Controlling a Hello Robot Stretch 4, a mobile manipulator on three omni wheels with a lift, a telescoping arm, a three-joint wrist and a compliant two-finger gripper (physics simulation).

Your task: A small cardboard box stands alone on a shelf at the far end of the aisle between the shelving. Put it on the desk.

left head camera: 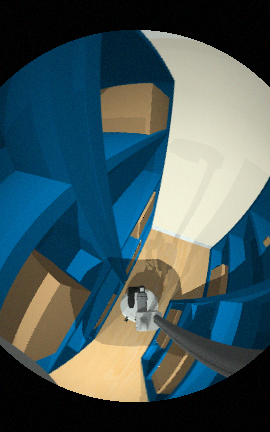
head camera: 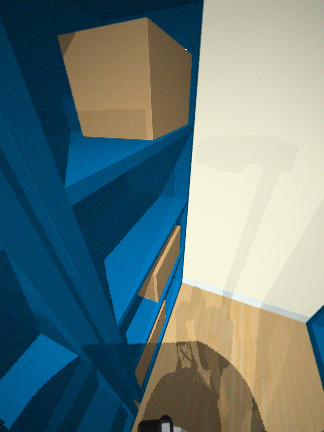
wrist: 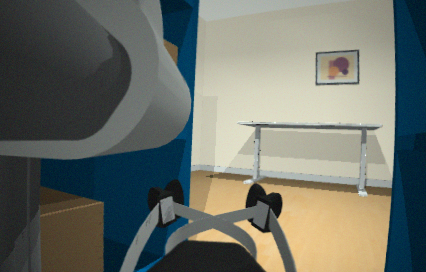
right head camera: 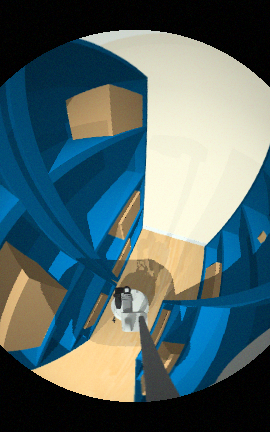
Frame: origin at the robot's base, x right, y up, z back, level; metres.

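Seen in the pictures: gripper, between the fingertips: (left head camera: 131, 321) (wrist: 215, 197) (right head camera: 118, 322).
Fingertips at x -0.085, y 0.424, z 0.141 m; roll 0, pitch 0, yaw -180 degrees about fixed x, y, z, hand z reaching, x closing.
Offsets run from my fingertips to a thing's middle. "spot": to the spot under its first point. Level surfaces: height alone.
A small cardboard box @(dz -0.394, dx +1.217, dy +0.564 m) (left head camera: 267, 241) (right head camera: 261, 236) shows at the right edge of the left and right head camera views, on the right-hand shelving near the end wall; its full shape is hard to make out. My gripper (wrist: 215, 197) is open and empty in the wrist view, with its two black fingertips well apart, away from any box. The desk @(dy +0.244 m) (wrist: 310, 125), a thin light top on two metal legs, stands far off against a wall in the wrist view, beyond the opening between the shelving.
Blue shelving lines both sides of the narrow aisle. A large box @(dz -1.090, dx +0.048, dy +1.131 m) (head camera: 117, 80) (left head camera: 127, 110) (right head camera: 90, 112) sits on an upper left shelf. Another box @(spot: dz +0.264, dx +0.300, dy -0.162 m) (wrist: 72, 235) stands low at the left in the wrist view. A pale wall (head camera: 260, 100) closes the aisle; a picture (wrist: 337, 67) hangs above the desk.
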